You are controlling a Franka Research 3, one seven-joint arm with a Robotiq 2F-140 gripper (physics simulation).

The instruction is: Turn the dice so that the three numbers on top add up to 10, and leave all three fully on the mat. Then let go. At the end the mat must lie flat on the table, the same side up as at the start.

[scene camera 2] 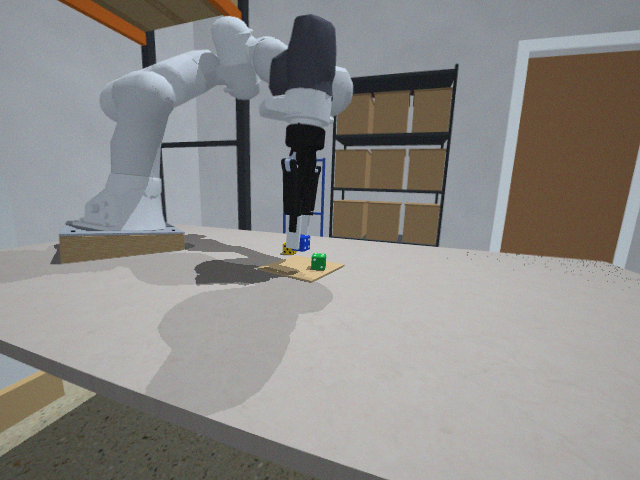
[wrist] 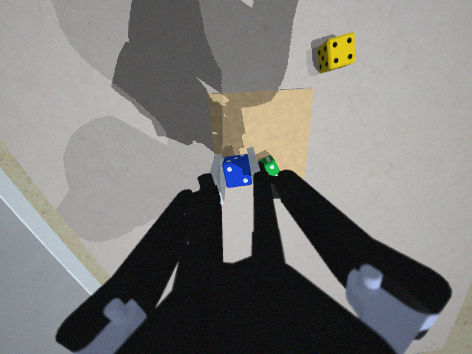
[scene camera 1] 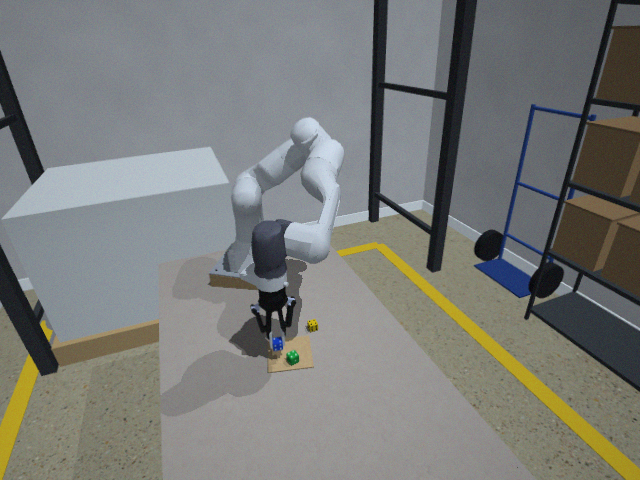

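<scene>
The thin tan mat point(scene camera 1: 305, 346) point(scene camera 2: 331, 265) point(wrist: 285, 117) lies flat on the table. A green die point(scene camera 1: 293, 357) point(scene camera 2: 318, 261) point(wrist: 271, 166) sits on it, partly hidden by a finger in the wrist view. My gripper point(scene camera 1: 277, 342) point(scene camera 2: 299, 240) point(wrist: 236, 161) is shut on a blue die point(scene camera 1: 277, 343) point(scene camera 2: 305, 242) point(wrist: 237, 172) and holds it above the mat's left part as seen in scene camera 1. Its face towards the wrist camera shows two pips. A yellow die point(scene camera 1: 312, 325) point(scene camera 2: 288, 249) point(wrist: 342, 51) sits on the table off the mat; its upper face shows four pips.
The arm's base block point(scene camera 1: 232, 280) point(scene camera 2: 121, 248) stands at the rear of the table point(scene camera 1: 336, 413) point(scene camera 2: 413, 335). A big pale box point(scene camera 1: 113, 248) stands beside the table. A shelf rack with cartons and a blue hand truck point(scene camera 1: 525, 149) stand off the table.
</scene>
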